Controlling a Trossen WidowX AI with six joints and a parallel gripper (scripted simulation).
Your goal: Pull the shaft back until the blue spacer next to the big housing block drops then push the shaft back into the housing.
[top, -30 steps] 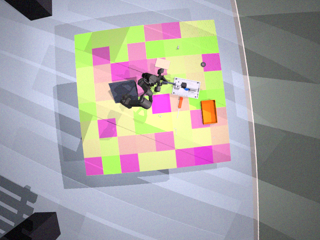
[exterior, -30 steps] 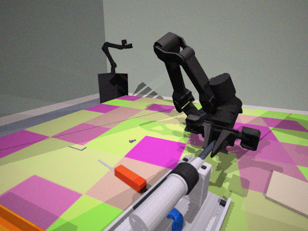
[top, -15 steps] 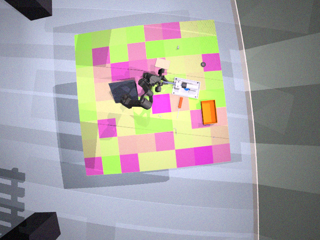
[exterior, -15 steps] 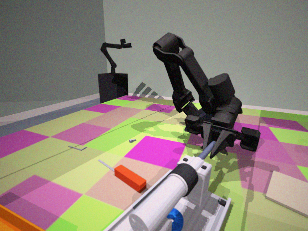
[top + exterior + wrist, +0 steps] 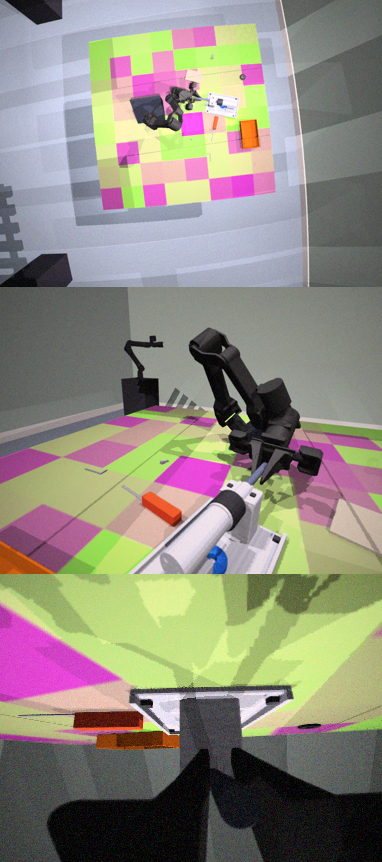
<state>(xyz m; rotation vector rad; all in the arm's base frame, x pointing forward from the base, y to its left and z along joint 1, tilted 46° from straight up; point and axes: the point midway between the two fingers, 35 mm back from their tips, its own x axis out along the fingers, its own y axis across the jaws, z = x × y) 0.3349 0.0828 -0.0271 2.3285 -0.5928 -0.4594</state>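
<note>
Right now my gripper tip is 5 cm short of the grey-blue shaft, 1 cm to the left of it and 2 cm below it. The rest, counted from my gripper tip: small bolt: 10 cm behind, 26 cm to the right, 6 cm below; then beige card: 3 cm behind, 19 cm to the left, 6 cm below; then blue spacer: 15 cm ahead, 5 cm to the right, 5 cm below.
</note>
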